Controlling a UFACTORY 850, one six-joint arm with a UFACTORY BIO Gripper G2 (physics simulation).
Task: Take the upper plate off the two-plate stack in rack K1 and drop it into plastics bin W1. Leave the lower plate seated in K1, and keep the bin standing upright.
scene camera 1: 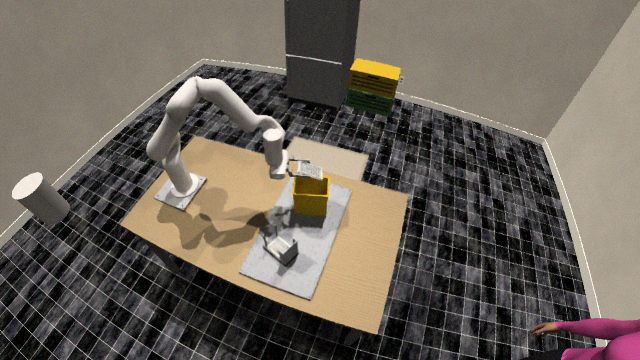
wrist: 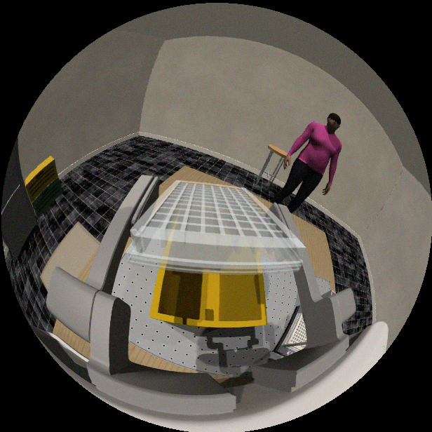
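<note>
My gripper is shut on the upper plate, a clear gridded plate held by its two sides. The plate looks roughly level, above the bin's opening and apart from the rim. The yellow bin W1 stands upright and open at the top; in the wrist view its far part shows through the clear plate. Rack K1 is a small grey rack nearer the front, with the lower plate lying in it. The rack's label cannot be read here.
Bin and rack stand on a grey perforated board on the wooden table. A person in pink stands beyond the table. A tall grey cabinet and yellow and green crates stand by the wall.
</note>
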